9 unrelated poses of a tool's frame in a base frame.
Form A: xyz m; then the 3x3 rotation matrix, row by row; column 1 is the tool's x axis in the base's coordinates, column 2 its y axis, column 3 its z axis. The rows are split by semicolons.
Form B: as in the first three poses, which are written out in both.
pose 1, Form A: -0.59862 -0.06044 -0.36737; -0.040 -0.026 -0.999; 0.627 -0.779 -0.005; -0.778 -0.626 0.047
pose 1, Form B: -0.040 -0.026 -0.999 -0.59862; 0.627 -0.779 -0.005 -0.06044; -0.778 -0.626 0.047 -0.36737; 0 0 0 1
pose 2, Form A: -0.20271 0.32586 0.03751; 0.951 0.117 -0.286; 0.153 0.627 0.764; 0.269 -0.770 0.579
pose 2, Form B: 0.951 0.117 -0.286 -0.20271; 0.153 0.627 0.764 0.32586; 0.269 -0.770 0.579 0.03751; 0 0 0 1
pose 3, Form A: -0.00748 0.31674 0.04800; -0.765 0.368 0.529; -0.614 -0.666 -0.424; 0.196 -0.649 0.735
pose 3, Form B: -0.765 0.368 0.529 -0.00748; -0.614 -0.666 -0.424 0.31674; 0.196 -0.649 0.735 0.04800; 0 0 0 1
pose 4, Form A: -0.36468 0.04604 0.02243; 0.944 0.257 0.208; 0.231 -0.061 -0.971; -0.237 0.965 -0.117
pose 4, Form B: 0.944 0.257 0.208 -0.36468; 0.231 -0.061 -0.971 0.04604; -0.237 0.965 -0.117 0.02243; 0 0 0 1
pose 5, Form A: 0.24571 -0.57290 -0.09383; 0.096 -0.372 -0.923; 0.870 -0.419 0.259; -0.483 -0.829 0.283
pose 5, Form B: 0.096 -0.372 -0.923 0.24571; 0.870 -0.419 0.259 -0.57290; -0.483 -0.829 0.283 -0.09383; 0 0 0 1
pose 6, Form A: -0.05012 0.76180 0.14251; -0.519 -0.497 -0.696; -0.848 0.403 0.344; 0.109 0.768 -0.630
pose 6, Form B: -0.519 -0.497 -0.696 -0.05012; -0.848 0.403 0.344 0.76180; 0.109 0.768 -0.630 0.14251; 0 0 0 1
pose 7, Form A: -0.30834 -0.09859 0.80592; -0.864 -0.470 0.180; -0.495 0.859 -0.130; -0.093 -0.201 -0.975
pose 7, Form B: -0.864 -0.470 0.180 -0.30834; -0.495 0.859 -0.130 -0.09859; -0.093 -0.201 -0.975 0.80592; 0 0 0 1
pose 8, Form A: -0.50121 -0.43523 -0.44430; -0.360 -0.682 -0.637; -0.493 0.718 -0.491; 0.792 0.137 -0.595
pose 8, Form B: -0.360 -0.682 -0.637 -0.50121; -0.493 0.718 -0.491 -0.43523; 0.792 0.137 -0.595 -0.44430; 0 0 0 1
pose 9, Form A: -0.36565 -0.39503 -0.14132; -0.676 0.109 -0.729; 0.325 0.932 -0.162; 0.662 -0.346 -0.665
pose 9, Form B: -0.676 0.109 -0.729 -0.36565; 0.325 0.932 -0.162 -0.39503; 0.662 -0.346 -0.665 -0.14132; 0 0 0 1
